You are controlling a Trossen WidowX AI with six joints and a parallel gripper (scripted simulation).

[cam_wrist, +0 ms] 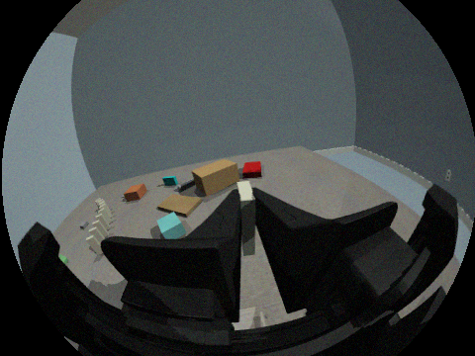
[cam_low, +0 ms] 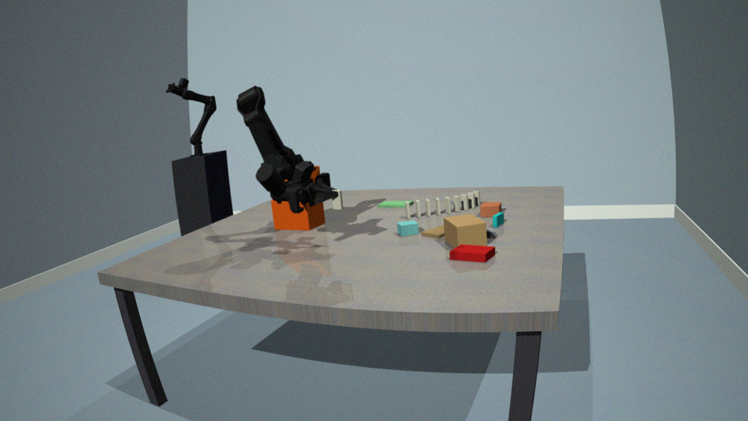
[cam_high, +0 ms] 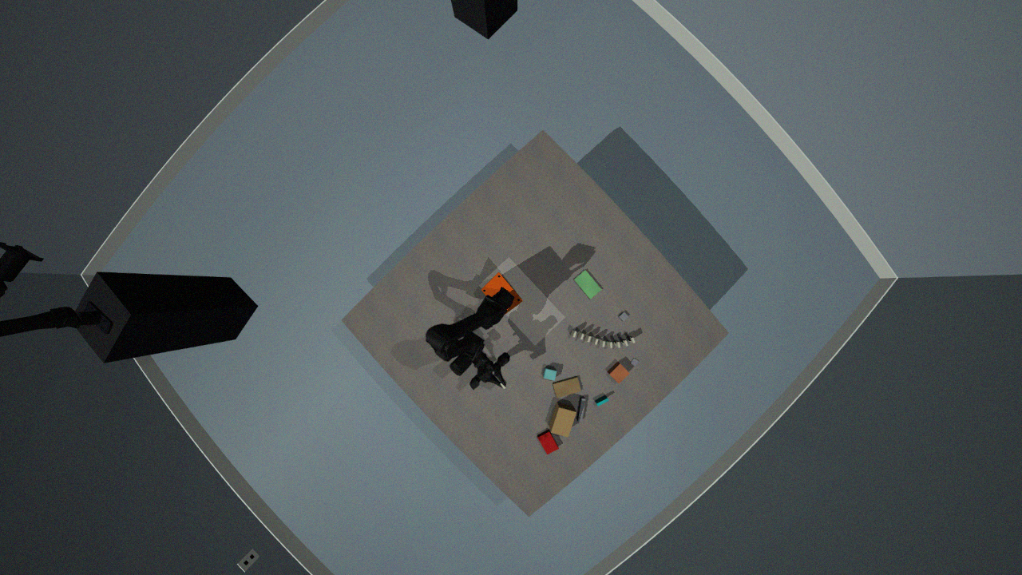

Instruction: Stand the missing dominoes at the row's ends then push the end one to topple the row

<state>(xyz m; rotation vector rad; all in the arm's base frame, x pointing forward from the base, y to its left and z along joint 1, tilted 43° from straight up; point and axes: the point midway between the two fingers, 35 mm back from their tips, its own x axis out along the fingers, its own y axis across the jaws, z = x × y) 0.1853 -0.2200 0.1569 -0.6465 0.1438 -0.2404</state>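
The cyan block lies 15 cm ahead of my gripper tip, 13 cm to the left of it and 13 cm below it. Round my gripper tip: tan box 32 cm ahead, 12 cm below, 1 cm to the left; then flat tan slab 25 cm ahead, 14 cm below, 13 cm to the left; then red block 35 cm ahead, 14 cm below, 12 cm to the right.
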